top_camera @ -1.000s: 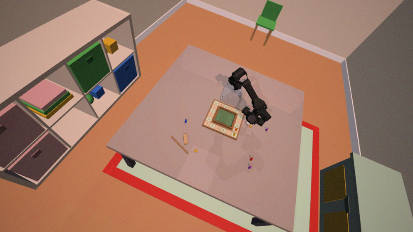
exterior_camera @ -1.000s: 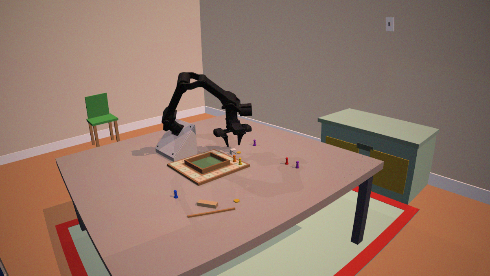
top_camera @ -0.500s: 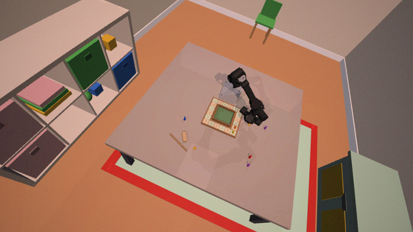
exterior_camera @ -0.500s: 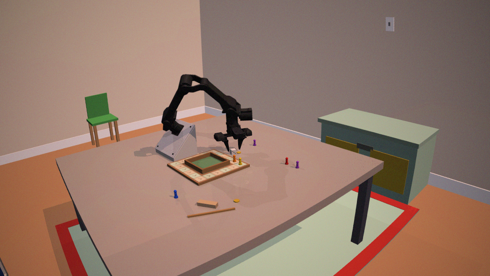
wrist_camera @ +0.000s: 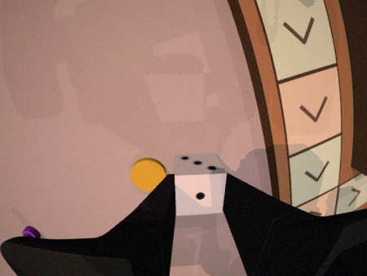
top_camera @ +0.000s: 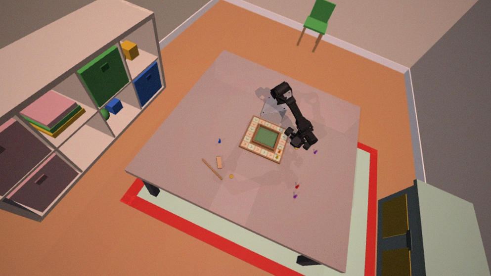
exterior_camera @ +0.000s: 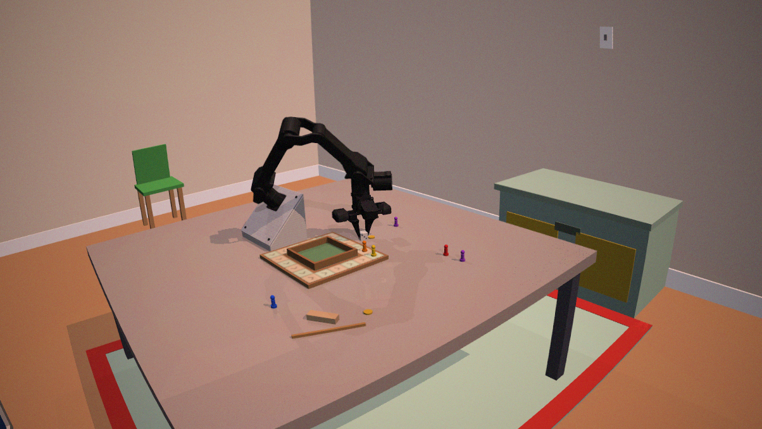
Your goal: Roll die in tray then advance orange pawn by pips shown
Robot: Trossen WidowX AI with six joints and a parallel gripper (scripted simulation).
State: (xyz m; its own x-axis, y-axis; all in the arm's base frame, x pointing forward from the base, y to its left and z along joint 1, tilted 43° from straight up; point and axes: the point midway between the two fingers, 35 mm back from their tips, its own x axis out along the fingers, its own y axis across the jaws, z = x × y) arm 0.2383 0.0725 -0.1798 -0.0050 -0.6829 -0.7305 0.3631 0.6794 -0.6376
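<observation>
My gripper tip is now 10 cm short of the orange pawn, 8 cm to the left of it and 2 cm below it. From my gripper tip the other things lie so: white die right at my gripper tip; yellow pawn 15 cm ahead, 9 cm to the right, 2 cm above; red pawn 29 cm ahead, 8 cm to the left, 1 cm above.
</observation>
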